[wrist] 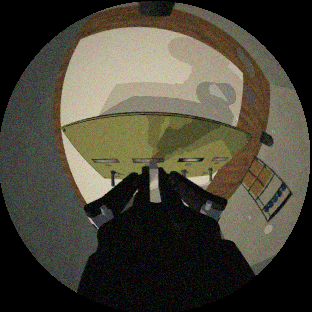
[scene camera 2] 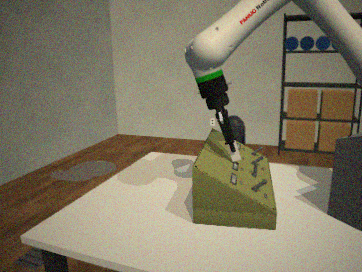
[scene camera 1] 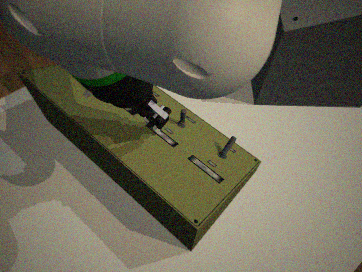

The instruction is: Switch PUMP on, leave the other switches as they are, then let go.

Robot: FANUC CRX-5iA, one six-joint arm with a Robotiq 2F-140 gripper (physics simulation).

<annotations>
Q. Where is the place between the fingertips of my gripper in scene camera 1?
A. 159,126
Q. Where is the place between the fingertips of my gripper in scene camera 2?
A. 236,159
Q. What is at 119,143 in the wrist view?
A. An olive switch box.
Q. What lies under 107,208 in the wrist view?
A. My gripper.
</annotations>
